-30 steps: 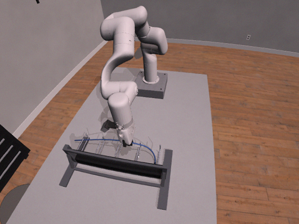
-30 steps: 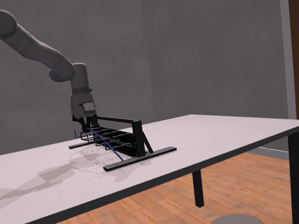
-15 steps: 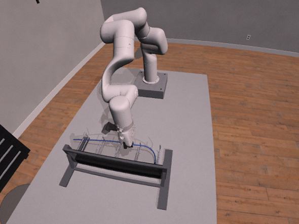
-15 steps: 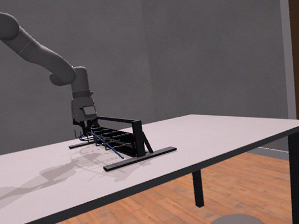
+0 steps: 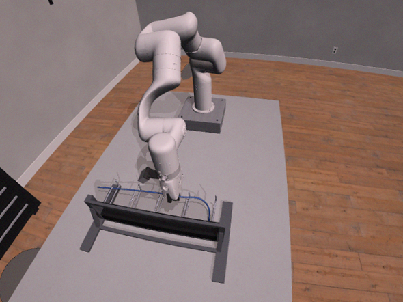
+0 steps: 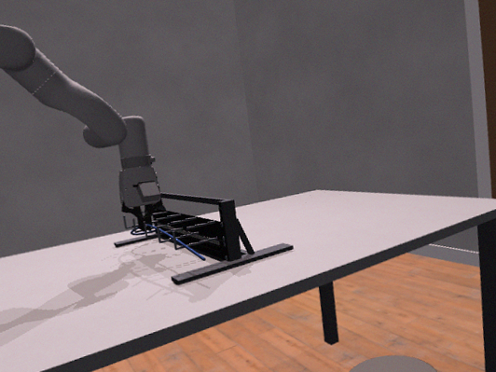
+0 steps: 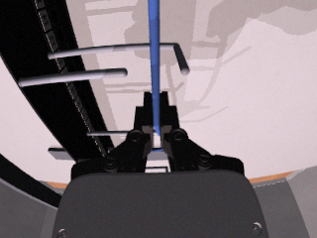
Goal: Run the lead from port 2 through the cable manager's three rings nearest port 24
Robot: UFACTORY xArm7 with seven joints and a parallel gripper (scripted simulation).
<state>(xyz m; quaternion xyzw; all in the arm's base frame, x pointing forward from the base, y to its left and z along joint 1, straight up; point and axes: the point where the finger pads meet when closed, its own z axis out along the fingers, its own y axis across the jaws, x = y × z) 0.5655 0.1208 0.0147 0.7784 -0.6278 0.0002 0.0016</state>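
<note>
Right now the rack is 110 mm ahead of my hand, 30 mm to the right of it and 20 mm below it.
</note>
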